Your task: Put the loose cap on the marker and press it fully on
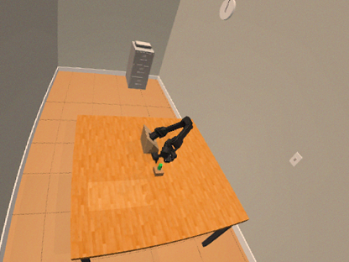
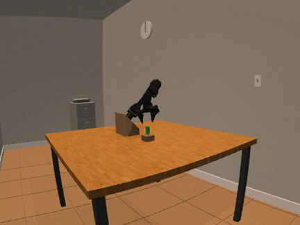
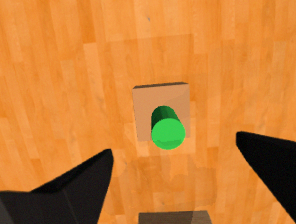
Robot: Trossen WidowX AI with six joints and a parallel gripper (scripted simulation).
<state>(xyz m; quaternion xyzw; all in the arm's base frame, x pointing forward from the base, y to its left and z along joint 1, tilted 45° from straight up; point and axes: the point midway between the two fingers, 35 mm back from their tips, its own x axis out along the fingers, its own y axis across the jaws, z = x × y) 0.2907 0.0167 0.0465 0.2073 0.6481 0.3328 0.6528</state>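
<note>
Right now the green cap is 5 cm below my gripper tip. Also, from my gripper tip: holder block: 11 cm below.
</note>
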